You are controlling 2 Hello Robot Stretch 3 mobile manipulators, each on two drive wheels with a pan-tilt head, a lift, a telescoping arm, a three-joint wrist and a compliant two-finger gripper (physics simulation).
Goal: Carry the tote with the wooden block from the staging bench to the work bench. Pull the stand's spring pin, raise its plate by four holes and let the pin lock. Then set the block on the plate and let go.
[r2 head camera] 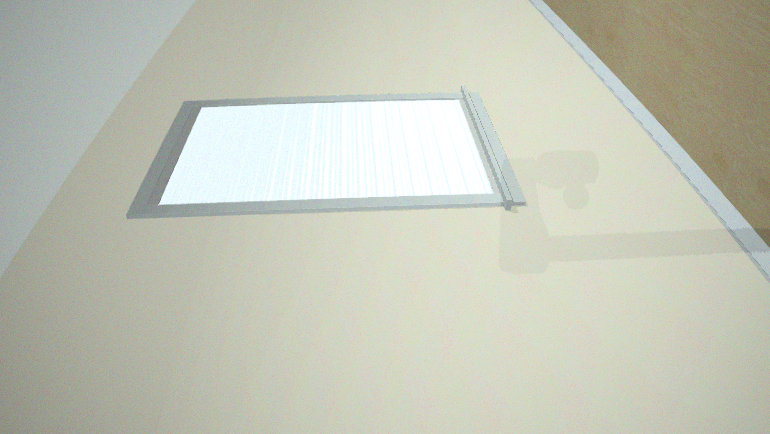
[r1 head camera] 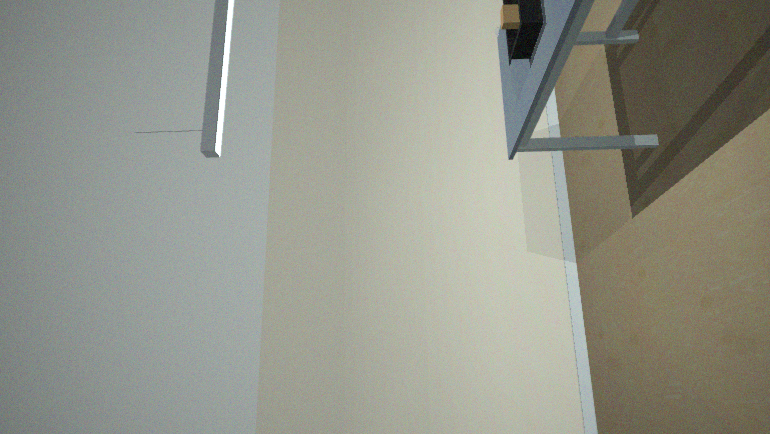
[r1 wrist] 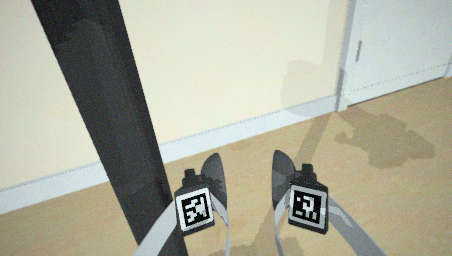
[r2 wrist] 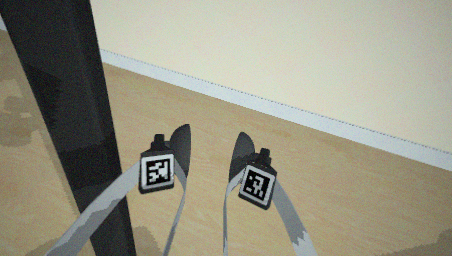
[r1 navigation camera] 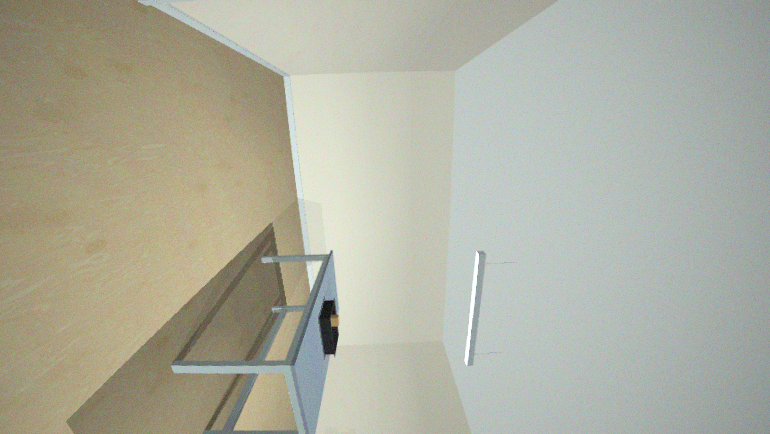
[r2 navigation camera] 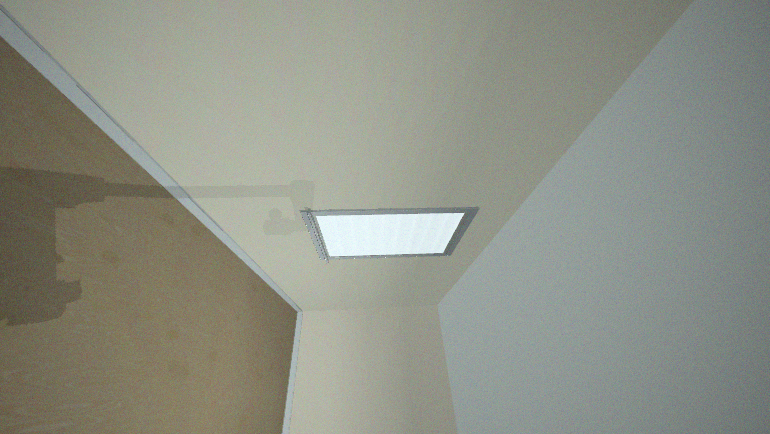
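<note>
A black tote stands on a blue-grey bench top. The light-brown wooden block shows at the tote. I cannot tell from these views which bench this is. The r1 gripper is open, with floor and wall behind its fingers, and holds nothing. The r2 gripper is open, with floor behind its fingers, and holds nothing. The stand, its plate and its spring pin do not show in these views.
The bench has grey legs. A white door is in the wall at the right of the r1 wrist view. A whiteboard-like panel hangs on the wall by r2. A ceiling lamp is overhead.
</note>
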